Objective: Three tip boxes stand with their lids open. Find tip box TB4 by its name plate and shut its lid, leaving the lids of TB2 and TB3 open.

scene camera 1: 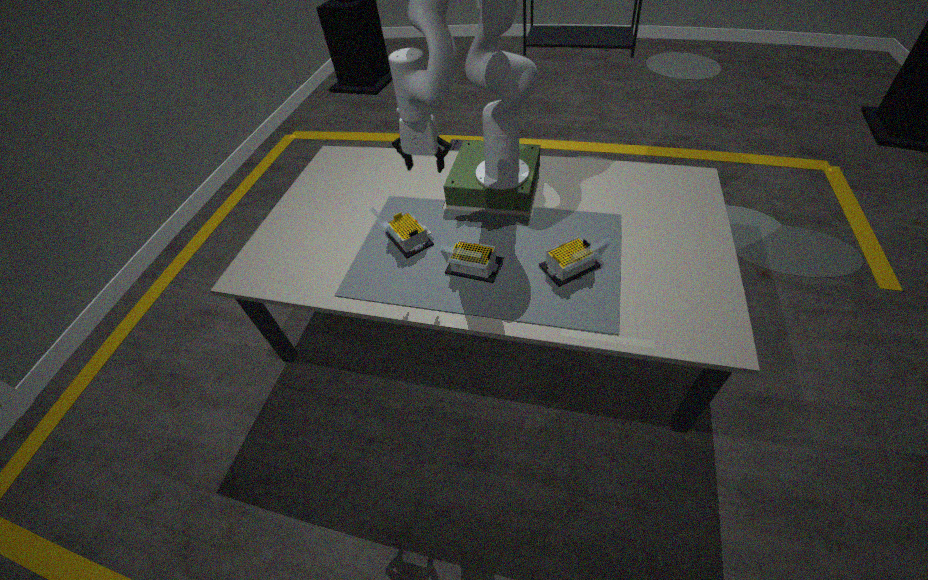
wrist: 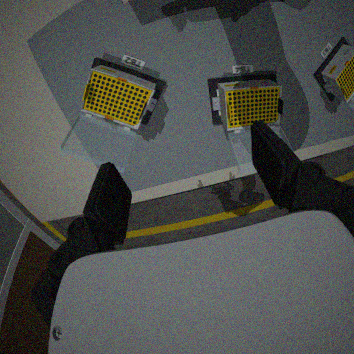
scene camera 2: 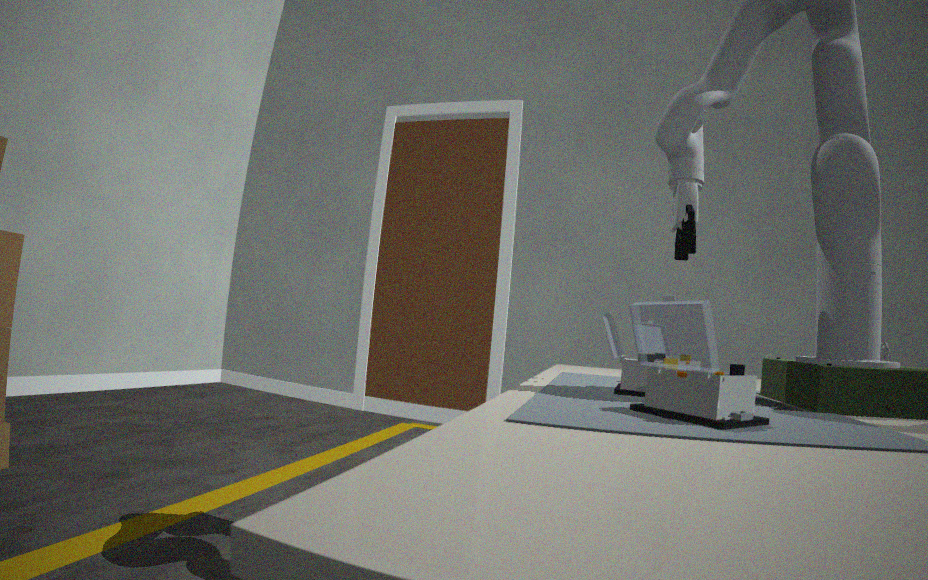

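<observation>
In the wrist view three boxes with yellow racks have their clear lids open. The middle box, TB4 [wrist: 253,106] [scene camera 1: 472,258], has a name plate [wrist: 243,69] that is hard to read but looks like TB4. TB2 [wrist: 118,97] [scene camera 1: 407,231] is on the left, its plate legible. The right box, TB3 [wrist: 347,78] [scene camera 1: 572,258] by elimination, is partly cut off in the wrist view. TB4's lid [wrist: 243,150] leans outward on the table's front side. My gripper [scene camera 1: 424,168] [scene camera 2: 685,255] [wrist: 184,159] is open and empty, high above the table and apart from all boxes.
The boxes stand on a grey-blue mat [scene camera 1: 410,287] [scene camera 2: 547,412] on the pale table [scene camera 1: 287,239]. The arm's green base block [scene camera 1: 465,177] [scene camera 2: 848,393] stands behind the mat. In scene camera 2 the nearest box [scene camera 2: 691,396] partly hides the others.
</observation>
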